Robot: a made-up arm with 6 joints. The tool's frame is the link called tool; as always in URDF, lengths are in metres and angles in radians.
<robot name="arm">
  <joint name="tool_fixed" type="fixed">
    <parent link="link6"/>
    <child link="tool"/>
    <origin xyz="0.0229 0.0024 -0.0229" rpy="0 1.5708 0"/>
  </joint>
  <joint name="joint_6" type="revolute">
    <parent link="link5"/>
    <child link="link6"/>
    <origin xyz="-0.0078 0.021 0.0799"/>
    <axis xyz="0 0 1"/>
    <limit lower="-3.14" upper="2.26"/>
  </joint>
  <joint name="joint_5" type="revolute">
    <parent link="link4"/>
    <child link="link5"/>
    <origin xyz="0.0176 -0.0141 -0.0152"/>
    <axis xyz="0 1 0"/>
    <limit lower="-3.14" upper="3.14"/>
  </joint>
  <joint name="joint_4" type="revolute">
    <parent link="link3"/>
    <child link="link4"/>
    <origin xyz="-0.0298 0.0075 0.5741"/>
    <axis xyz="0 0 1"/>
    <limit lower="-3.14" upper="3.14"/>
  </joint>
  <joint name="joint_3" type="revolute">
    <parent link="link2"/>
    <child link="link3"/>
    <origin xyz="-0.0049 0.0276 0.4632"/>
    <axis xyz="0 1 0"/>
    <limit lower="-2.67" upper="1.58"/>
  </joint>
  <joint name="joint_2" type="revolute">
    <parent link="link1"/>
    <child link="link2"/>
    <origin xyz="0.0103 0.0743 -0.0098"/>
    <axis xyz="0 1 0"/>
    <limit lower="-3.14" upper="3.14"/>
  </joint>
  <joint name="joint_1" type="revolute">
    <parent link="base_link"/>
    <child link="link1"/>
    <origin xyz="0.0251 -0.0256 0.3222"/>
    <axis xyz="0 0 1"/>
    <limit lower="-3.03" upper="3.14"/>
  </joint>
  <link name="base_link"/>
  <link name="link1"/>
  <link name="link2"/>
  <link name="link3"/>
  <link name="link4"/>
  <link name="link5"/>
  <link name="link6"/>
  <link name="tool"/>
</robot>
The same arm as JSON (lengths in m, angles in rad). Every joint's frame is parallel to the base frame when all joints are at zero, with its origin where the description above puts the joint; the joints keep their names.
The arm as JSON. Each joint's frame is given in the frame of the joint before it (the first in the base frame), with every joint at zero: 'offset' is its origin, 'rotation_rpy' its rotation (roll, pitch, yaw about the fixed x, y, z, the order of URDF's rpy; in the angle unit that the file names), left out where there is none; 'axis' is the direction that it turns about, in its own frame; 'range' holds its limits. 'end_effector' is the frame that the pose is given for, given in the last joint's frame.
{
  "length_unit": "m",
  "angle_unit": "rad",
  "chain": [
    {
      "id": "joint_1",
      "offset": [
        0.0251,
        -0.0256,
        0.3222
      ],
      "axis": [
        0.0,
        0.0,
        1.0
      ],
      "range": [
        -3.03,
        3.14
      ]
    },
    {
      "id": "joint_2",
      "offset": [
        0.0103,
        0.0743,
        -0.0098
      ],
      "axis": [
        0.0,
        1.0,
        0.0
      ],
      "range": [
        -3.14,
        3.14
      ]
    },
    {
      "id": "joint_3",
      "offset": [
        -0.0049,
        0.0276,
        0.4632
      ],
      "axis": [
        0.0,
        1.0,
        0.0
      ],
      "range": [
        -2.67,
        1.58
      ]
    },
    {
      "id": "joint_4",
      "offset": [
        -0.0298,
        0.0075,
        0.5741
      ],
      "axis": [
        0.0,
        0.0,
        1.0
      ],
      "range": [
        -3.14,
        3.14
      ]
    },
    {
      "id": "joint_5",
      "offset": [
        0.0176,
        -0.0141,
        -0.0152
      ],
      "axis": [
        0.0,
        1.0,
        0.0
      ],
      "range": [
        -3.14,
        3.14
      ]
    },
    {
      "id": "joint_6",
      "offset": [
        -0.0078,
        0.021,
        0.0799
      ],
      "axis": [
        0.0,
        0.0,
        1.0
      ],
      "range": [
        -3.14,
        2.26
      ]
    }
  ],
  "end_effector": {
    "offset": [
      0.0229,
      0.0024,
      -0.0229
    ],
    "rotation_rpy": [
      0.0,
      1.5708,
      0.0
    ]
  }
}

